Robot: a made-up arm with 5 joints.
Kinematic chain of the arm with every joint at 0, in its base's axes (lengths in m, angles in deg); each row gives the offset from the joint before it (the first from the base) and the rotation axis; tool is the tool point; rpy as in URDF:
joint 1: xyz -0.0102 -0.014 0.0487 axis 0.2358 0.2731 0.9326
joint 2: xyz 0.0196 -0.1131 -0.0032 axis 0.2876 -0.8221 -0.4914
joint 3: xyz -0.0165 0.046 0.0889 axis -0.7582 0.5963 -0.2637
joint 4: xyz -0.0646 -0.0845 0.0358 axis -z
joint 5: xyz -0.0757 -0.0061 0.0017 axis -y
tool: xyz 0.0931 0.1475 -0.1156 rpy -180 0 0
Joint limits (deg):
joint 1: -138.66..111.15
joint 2: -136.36..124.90
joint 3: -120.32..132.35
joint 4: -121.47..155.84
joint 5: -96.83..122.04
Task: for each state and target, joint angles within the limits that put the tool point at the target. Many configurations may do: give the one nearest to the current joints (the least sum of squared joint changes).
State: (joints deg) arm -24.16 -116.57 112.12 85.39 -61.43
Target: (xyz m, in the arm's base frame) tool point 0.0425 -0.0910 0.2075
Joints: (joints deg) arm -9.54 -112.38 132.35 57.96 -64.55
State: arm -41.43 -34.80 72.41 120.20 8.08
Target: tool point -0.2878 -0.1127 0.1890
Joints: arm -47.03 8.44 41.86 150.82 6.57
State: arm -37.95 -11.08 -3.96 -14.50 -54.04
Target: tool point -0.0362 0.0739 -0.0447
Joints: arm -60.39 14.59 -17.10 3.86 -49.50
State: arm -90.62 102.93 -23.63 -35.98 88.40
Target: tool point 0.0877 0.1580 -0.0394
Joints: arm -98.06 91.87 -0.64 -33.24 102.06
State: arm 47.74 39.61 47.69 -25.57 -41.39
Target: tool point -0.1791 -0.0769 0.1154
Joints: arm 28.30 29.24 85.07 -27.11 -23.06
